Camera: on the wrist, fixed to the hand. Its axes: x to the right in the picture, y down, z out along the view.
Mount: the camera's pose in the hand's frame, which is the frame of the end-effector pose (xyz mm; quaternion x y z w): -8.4 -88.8 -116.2 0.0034 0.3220 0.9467 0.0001
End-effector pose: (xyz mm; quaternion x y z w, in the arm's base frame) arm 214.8 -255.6 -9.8 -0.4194 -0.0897 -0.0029 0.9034
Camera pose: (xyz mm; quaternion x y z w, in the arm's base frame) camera 217.9 -401.9 -17.4 -0.0810 0.6879 0.7205 0.0331
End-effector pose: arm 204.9 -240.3 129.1 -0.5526 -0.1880 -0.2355 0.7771
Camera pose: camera 150.8 -373.8 155.8 -0.0996 0.7726 0.5584 0.2854
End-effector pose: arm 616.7 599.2 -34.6 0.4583 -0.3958 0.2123 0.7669
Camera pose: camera 720.8 657.2 -119.8 0.4404 0.1863 -0.8750 0.0750
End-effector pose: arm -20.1 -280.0 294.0 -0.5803 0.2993 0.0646 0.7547
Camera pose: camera -31.2 -412.4 355.6 -0.2651 -0.7926 -0.5266 0.1555
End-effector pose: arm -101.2 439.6 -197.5 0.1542 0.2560 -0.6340 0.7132
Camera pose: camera -208.8 496.6 -278.9 0.4490 0.0815 0.7240 0.5174
